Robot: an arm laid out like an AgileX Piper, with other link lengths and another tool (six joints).
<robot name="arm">
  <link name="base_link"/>
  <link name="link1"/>
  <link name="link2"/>
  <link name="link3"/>
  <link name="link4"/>
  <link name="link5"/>
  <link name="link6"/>
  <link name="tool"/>
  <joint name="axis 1" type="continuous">
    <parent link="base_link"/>
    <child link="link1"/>
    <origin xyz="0 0 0.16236" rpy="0 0 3.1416"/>
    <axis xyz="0 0 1"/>
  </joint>
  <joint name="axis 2" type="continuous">
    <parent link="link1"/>
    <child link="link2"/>
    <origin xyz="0 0 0" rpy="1.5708 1.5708 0"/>
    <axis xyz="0 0 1"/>
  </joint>
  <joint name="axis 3" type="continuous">
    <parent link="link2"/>
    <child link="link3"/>
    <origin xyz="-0.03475 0.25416 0" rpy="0 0 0"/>
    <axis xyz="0 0 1"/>
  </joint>
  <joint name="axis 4" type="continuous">
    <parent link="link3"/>
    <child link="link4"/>
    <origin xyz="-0.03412 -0.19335 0" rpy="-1.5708 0 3.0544"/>
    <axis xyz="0 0 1"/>
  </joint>
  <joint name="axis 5" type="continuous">
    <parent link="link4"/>
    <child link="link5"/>
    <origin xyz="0 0 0" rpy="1.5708 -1.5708 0"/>
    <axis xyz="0 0 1"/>
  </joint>
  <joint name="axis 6" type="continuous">
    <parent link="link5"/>
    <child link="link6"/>
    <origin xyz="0.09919 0 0" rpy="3.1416 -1.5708 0"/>
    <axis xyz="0 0 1"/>
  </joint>
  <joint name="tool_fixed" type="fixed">
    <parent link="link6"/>
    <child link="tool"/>
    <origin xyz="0.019 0.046 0.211" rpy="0 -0.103 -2.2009"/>
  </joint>
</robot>
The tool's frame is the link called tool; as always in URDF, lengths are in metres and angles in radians. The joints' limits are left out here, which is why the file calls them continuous.
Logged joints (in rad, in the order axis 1, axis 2, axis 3, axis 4, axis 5, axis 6), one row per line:
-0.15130 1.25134 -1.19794 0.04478 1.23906 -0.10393
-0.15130 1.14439 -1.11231 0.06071 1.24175 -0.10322
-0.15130 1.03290 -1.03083 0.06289 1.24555 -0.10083
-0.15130 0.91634 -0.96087 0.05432 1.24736 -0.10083
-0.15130 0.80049 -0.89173 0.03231 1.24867 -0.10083
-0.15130 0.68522 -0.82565 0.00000 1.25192 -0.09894
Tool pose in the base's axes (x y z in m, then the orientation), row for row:
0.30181 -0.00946 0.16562 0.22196 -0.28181 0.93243 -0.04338
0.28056 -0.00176 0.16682 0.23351 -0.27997 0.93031 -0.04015
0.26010 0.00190 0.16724 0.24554 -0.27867 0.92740 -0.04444
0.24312 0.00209 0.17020 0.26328 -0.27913 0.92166 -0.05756
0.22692 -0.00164 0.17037 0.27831 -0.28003 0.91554 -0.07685
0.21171 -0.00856 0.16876 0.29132 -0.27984 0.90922 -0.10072
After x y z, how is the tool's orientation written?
As a quaternion, w x y z.
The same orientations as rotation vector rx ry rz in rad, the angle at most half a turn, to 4 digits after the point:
-0.7786 2.5762 -0.1199
-0.7688 2.5548 -0.1103
-0.7605 2.5309 -0.1213
-0.7548 2.4923 -0.1557
-0.7515 2.4569 -0.2062
-0.7461 2.4240 -0.2685

